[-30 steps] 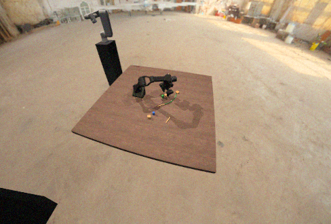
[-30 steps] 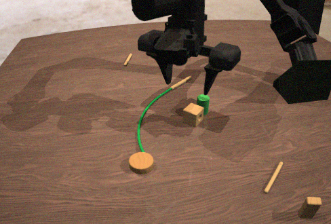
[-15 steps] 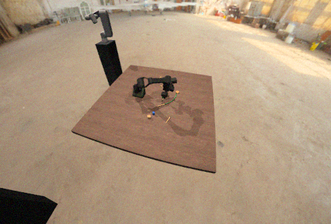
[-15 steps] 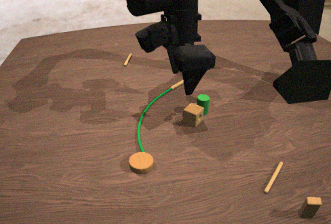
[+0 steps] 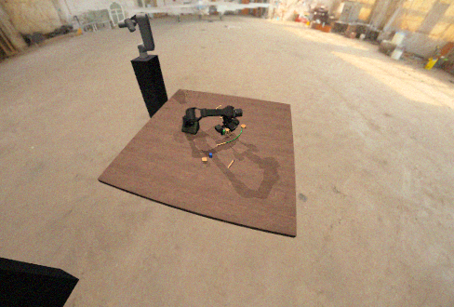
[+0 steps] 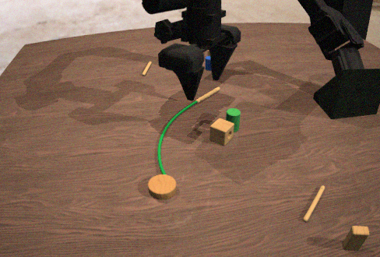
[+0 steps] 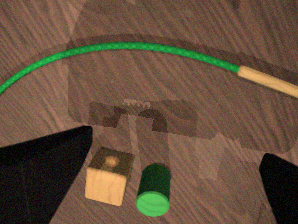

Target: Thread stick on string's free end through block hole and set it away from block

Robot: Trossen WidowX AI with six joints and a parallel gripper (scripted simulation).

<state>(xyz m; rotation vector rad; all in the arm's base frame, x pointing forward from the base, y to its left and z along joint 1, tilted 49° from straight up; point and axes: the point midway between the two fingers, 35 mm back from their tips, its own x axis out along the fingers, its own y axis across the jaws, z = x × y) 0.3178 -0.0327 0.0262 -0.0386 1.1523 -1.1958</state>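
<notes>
Right now my gripper tip is 70 mm to the left of the thin wooden stick, 60 mm above it and 20 mm past it. Also, from my gripper tip: blue cylinder (210 mm to the right, 70 mm behind, 40 mm below); then round wooden button (170 mm to the left, 110 mm ahead, 50 mm below); then green cylinder (50 mm to the left, 40 mm below, 40 mm behind).
</notes>
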